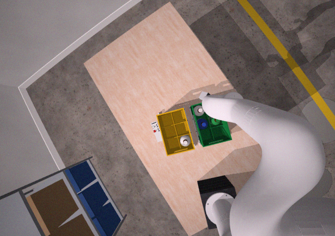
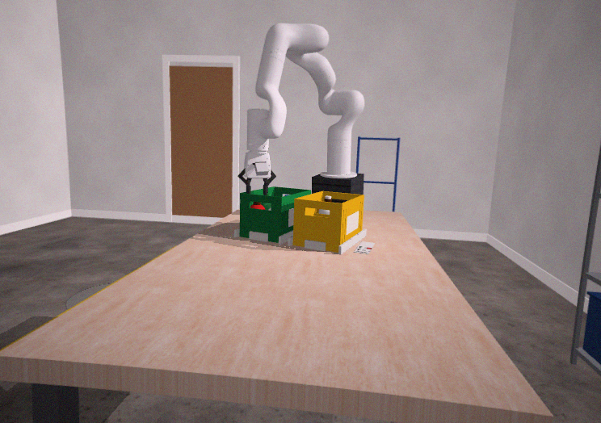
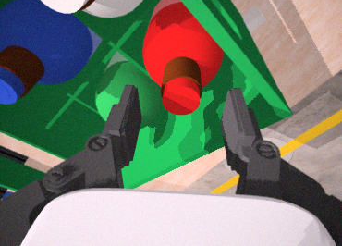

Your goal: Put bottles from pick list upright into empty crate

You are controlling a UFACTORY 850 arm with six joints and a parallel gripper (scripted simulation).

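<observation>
Now: the red-label bottle 10 cm below my hand. From my hand the other things lie so: blue-label bottle: 7 cm behind, 11 cm to the left, 10 cm below; green bottle: 8 cm behind, 2 cm to the left, 10 cm below; green crate: 7 cm behind, 6 cm to the left, 10 cm below.
</observation>
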